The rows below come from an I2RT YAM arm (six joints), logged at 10 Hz.
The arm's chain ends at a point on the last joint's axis. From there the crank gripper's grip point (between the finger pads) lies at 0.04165 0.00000 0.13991 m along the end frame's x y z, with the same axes.
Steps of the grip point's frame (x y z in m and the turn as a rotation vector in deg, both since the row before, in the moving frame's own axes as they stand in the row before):
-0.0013 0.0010 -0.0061 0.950 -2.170 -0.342
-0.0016 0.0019 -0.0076 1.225 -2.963 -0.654
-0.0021 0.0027 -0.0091 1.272 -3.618 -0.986
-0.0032 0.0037 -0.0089 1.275 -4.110 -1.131
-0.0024 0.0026 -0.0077 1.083 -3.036 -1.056
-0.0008 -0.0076 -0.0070 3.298 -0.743 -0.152
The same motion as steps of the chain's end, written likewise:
0.0040 0.0036 -0.0076 0.950 -2.170 -0.342
0.0057 0.0053 -0.0095 1.225 -2.963 -0.654
0.0068 0.0065 -0.0114 1.272 -3.618 -0.986
0.0070 0.0076 -0.0115 1.275 -4.110 -1.131
0.0051 0.0060 -0.0097 1.083 -3.036 -1.056
0.0010 0.0006 -0.0073 3.298 -0.743 -0.152

